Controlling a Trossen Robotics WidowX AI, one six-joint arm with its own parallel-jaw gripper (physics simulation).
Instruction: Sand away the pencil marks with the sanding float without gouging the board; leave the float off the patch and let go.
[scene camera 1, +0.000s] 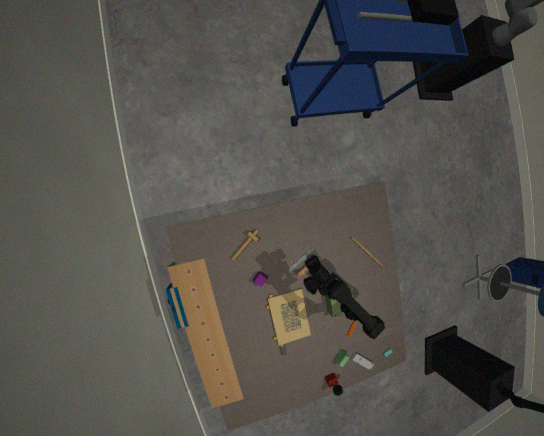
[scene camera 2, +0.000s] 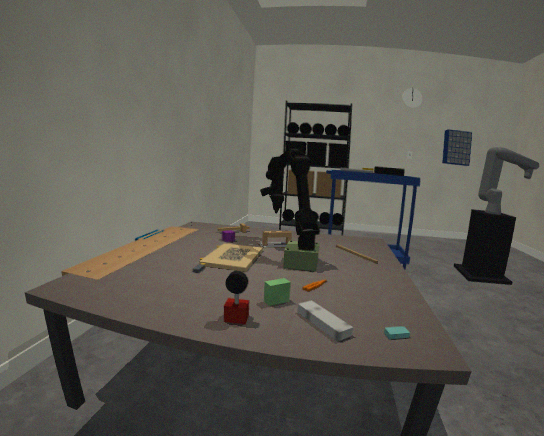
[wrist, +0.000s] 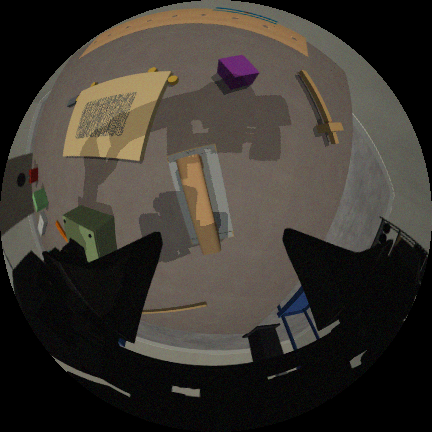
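Pixels of known places: gripper, fingertip midpoint: (scene camera 2: 275, 211) (wrist: 223, 236); arm's base at its link origin: (scene camera 2: 306, 247) (wrist: 78, 252).
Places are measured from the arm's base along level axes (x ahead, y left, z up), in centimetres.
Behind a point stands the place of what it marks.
The sanding float (scene camera 1: 301, 270) @[x 23.6, y -26.1, z -1.0 cm] (scene camera 2: 277, 234) @[x 18.8, y -25.3, z -1.9 cm] (wrist: 200, 200) @[x 20.7, y -26.6, z -0.6 cm], a grey plate with a tan wooden handle, lies plate down on the table. The tan board (scene camera 1: 306, 331) @[x 23.6, y 13.4, z -6.3 cm] (scene camera 2: 210, 259) @[x 38.1, y 13.5, z -6.3 cm] (wrist: 150, 107) @[x 33.5, y -12.2, z -6.3 cm] lies flat nearby, apart from the float. Dense dark pencil marks (scene camera 1: 292, 316) @[x 30.8, y 1.6, z -6.2 cm] (scene camera 2: 235, 254) @[x 31.3, y 1.8, z -6.5 cm] (wrist: 106, 115) @[x 31.6, y -1.0, z -6.4 cm] cover the middle of the board. My gripper (scene camera 1: 306, 274) @[x 21.5, y -28.5, z 9.4 cm] (scene camera 2: 270, 201) (wrist: 223, 236) @[x 21.5, y -28.5, z 9.4 cm] is open and empty, raised above the table over the float's area. In the wrist view the float's handle shows ahead of and between the fingers, its near end closer to the left finger.
A purple cube (scene camera 1: 260, 279) @[x 45.8, y -25.1, z -3.1 cm] (scene camera 2: 228, 236) @[x 44.8, y -22.0, z -5.2 cm] (wrist: 237, 71) @[x 43.7, y -24.9, z -3.1 cm] and a wooden mallet (scene camera 1: 245, 245) @[x 50.6, y -44.0, z -5.2 cm] (wrist: 317, 100) @[x 50.8, y -43.1, z -5.8 cm] lie beyond the float. A green box (scene camera 1: 333, 306) @[x 7.9, y -1.5, z -0.1 cm] (scene camera 2: 301, 257) @[x 1.2, y 5.4, z -2.8 cm] (wrist: 90, 232) @[x 8.8, y -7.1, z 0.2 cm] is at the arm's base. Yellow pegs (wrist: 172, 79) @[x 40.8, y -13.6, z -6.7 cm] touch the board's edge. A long holed plank (scene camera 1: 205, 332) @[x 79.9, y 0.7, z -8.2 cm] lies along the table's edge.
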